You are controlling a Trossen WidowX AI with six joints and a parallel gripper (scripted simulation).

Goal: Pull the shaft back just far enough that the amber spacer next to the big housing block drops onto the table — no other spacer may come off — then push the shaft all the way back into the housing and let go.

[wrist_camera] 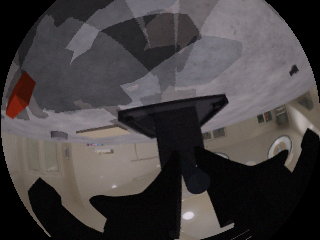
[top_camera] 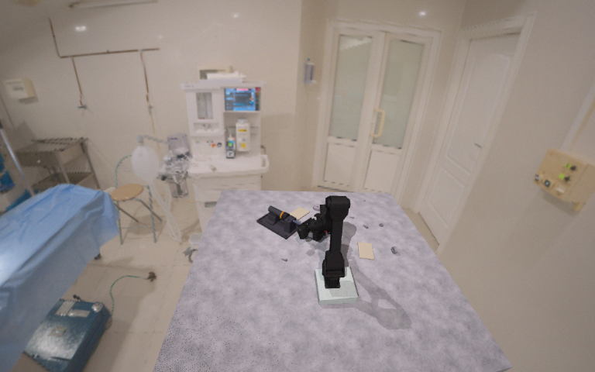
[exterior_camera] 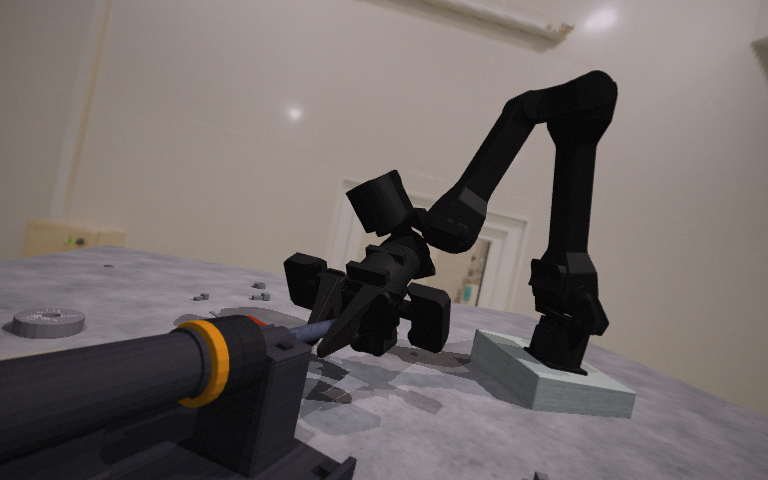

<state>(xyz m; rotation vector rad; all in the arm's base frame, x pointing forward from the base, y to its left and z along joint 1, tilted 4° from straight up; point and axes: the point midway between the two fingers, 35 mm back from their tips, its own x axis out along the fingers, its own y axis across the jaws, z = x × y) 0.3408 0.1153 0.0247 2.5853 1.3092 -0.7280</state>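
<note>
Right now my gripper tip is 2 cm short of the shaft, 3 cm to the right of it and 2 cm below it. Round my gripper tip: red-handled tool (9 cm ahead, 21 cm to the right, 6 cm below); then amber spacer (7 cm ahead, 9 cm to the left, 2 cm above); then grey ring (27 cm ahead, 13 cm to the right, 5 cm below).
</note>
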